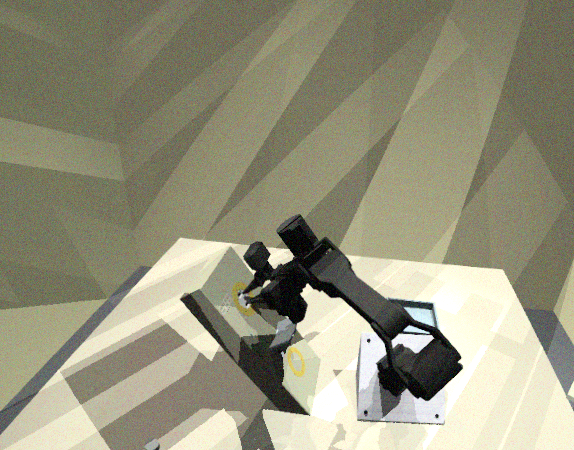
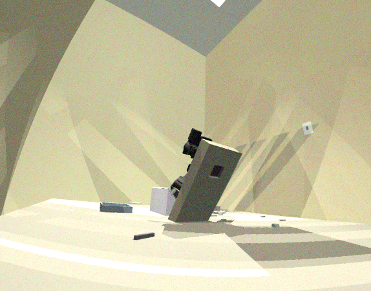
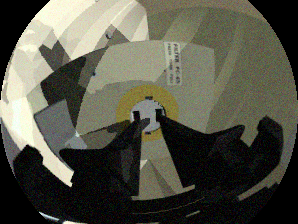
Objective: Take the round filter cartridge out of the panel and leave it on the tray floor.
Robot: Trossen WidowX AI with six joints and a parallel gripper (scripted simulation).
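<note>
Now: gripper tip 20 mm short of the round filter cartridge and 20 mm above it. The rest, counted from my gripper tip: grey-blue tray 410 mm behind, 290 mm to the right, 240 mm below; service panel 30 mm behind, 90 mm below; small dark bar 90 mm ahead, 280 mm to the right, 240 mm below.
</note>
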